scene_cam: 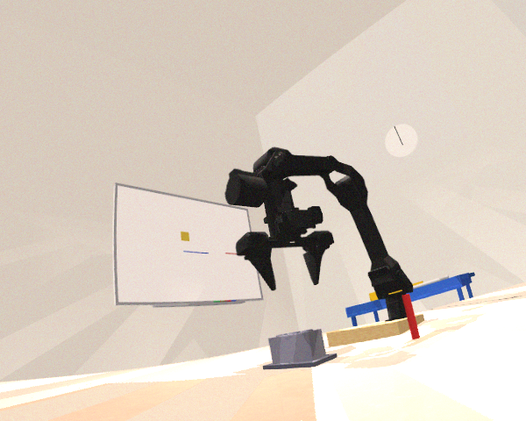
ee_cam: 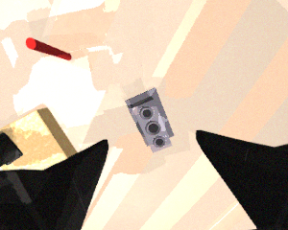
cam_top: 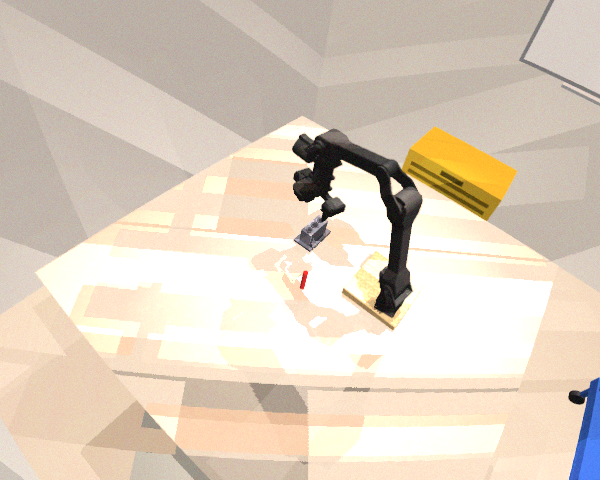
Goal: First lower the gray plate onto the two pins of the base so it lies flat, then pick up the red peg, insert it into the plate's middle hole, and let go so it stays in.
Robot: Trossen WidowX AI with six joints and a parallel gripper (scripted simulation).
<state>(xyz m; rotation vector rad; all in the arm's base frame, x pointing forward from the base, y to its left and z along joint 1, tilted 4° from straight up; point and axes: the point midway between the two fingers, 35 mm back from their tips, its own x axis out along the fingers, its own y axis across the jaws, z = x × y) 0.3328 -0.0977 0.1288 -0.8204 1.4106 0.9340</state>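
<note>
The red peg lies 80 mm behind my gripper tip, 170 mm to the left of it and 100 mm below it. Also, from my gripper tip: gray plate (30 mm to the right, 90 mm below); dark base (30 mm to the right, 130 mm below).
</note>
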